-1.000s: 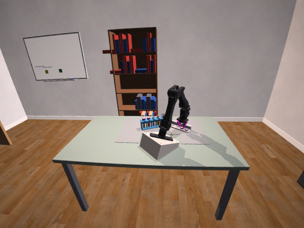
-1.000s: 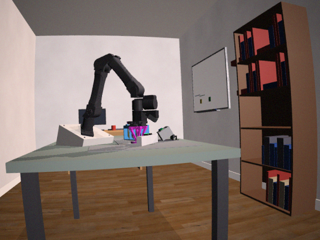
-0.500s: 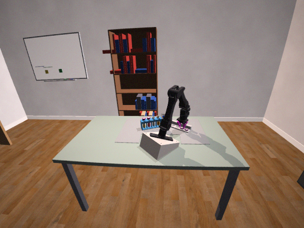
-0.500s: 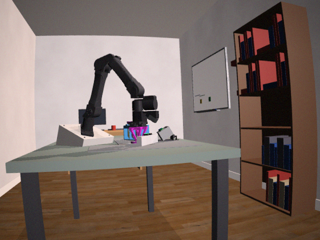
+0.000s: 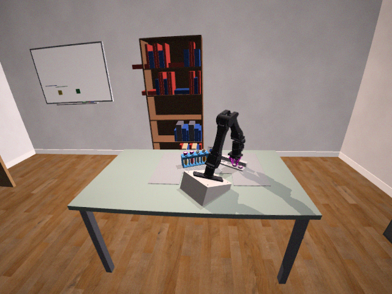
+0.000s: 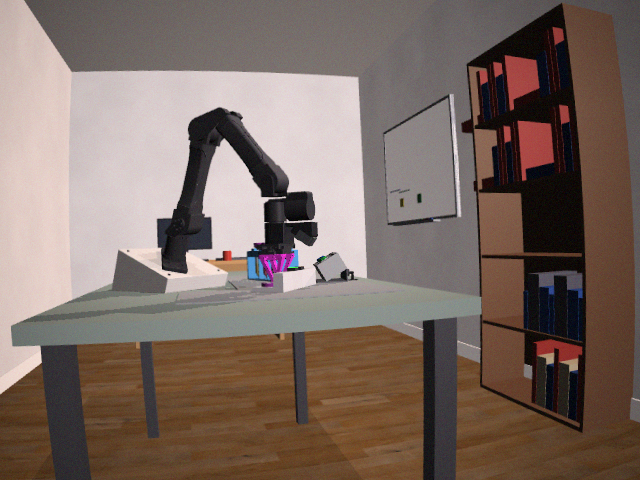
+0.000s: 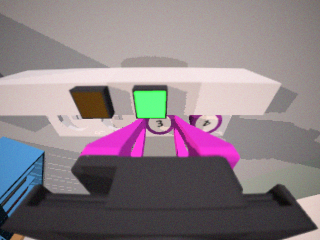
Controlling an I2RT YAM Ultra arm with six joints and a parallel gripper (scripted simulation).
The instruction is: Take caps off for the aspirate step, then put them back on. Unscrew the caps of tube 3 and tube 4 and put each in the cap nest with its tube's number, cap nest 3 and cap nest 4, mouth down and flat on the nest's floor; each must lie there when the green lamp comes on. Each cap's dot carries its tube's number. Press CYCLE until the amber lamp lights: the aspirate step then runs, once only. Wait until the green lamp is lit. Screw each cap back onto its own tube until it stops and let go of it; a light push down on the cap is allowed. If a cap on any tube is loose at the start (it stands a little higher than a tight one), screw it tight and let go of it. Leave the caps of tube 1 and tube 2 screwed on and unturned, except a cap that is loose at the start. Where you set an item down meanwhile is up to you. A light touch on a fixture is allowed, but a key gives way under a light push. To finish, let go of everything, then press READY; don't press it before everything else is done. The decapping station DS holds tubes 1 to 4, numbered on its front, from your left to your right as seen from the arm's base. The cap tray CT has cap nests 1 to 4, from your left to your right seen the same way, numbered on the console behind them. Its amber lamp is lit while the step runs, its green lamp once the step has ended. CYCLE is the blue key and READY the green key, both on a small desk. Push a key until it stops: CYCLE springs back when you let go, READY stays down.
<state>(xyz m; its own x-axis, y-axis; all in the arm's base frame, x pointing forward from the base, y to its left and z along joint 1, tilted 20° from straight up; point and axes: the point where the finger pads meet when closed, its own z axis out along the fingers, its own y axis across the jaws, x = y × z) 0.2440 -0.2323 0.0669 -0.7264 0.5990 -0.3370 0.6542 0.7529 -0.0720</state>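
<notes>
Right now the purple cap is 4 cm to the right of my hand, 4 cm behind it and 1 cm below it. Round my hand: grey key desk 20 cm ahead, 14 cm to the left, 3 cm above; blue cycle key 19 cm ahead, 16 cm to the left, 4 cm above; green ready key 17 cm ahead, 12 cm to the left, 4 cm above.
</notes>
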